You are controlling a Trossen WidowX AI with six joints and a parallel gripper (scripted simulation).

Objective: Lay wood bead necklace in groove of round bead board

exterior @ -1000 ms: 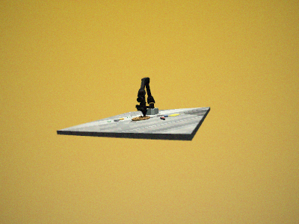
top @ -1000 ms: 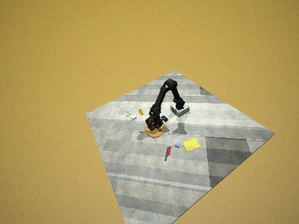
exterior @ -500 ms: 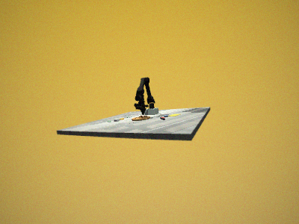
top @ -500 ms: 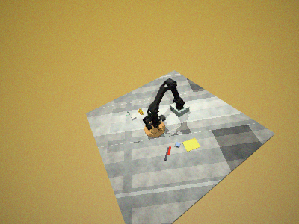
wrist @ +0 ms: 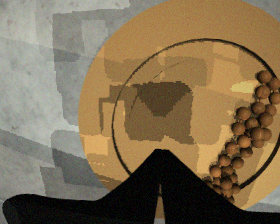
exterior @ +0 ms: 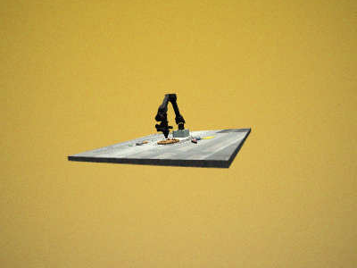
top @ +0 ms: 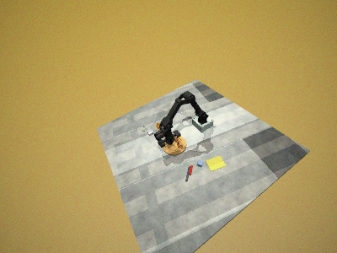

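Now: the round bead board 3 cm behind my gripper tip, 1 cm to the right of it and 3 cm below it. Round my gripper tip: thin grey stick 16 cm behind, 12 cm to the left, 4 cm below; then red-handled tool 3 cm behind, 26 cm to the left, 4 cm below; then grey piece 11 cm ahead, 24 cm to the right, 3 cm below.
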